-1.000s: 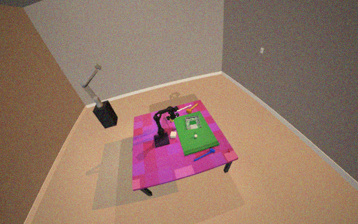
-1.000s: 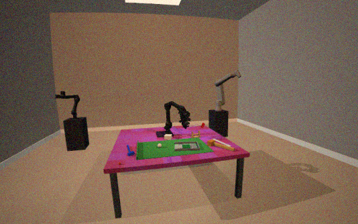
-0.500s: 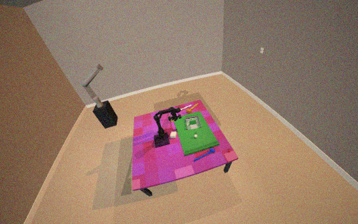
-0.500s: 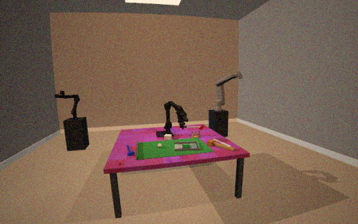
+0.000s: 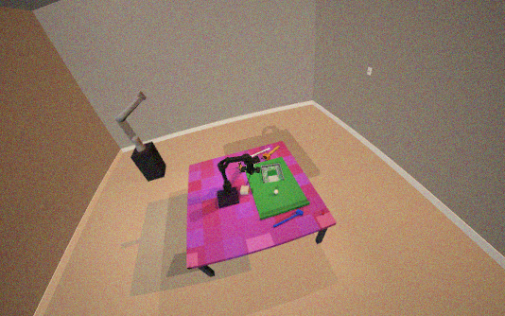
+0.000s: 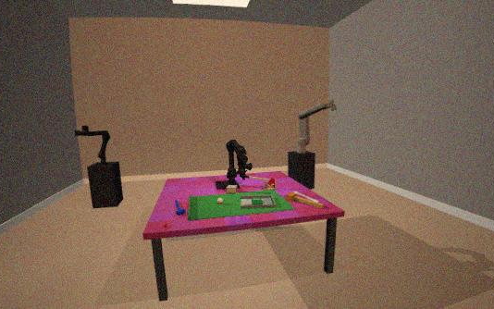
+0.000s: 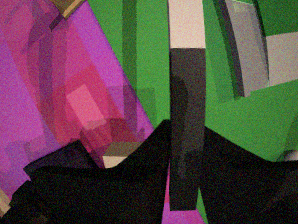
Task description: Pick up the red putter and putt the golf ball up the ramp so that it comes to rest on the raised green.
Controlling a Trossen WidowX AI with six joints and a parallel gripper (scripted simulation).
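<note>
My gripper tip is 110 mm past the white cube, 100 mm above it and 80 mm to the left of it. From my gripper tip the other things lie so: red putter: 110 mm to the left, 50 mm ahead, 10 mm above; wooden stand: 260 mm to the left, 90 mm below, 70 mm behind; green mat: 190 mm ahead, 120 mm below, 100 mm to the right.
</note>
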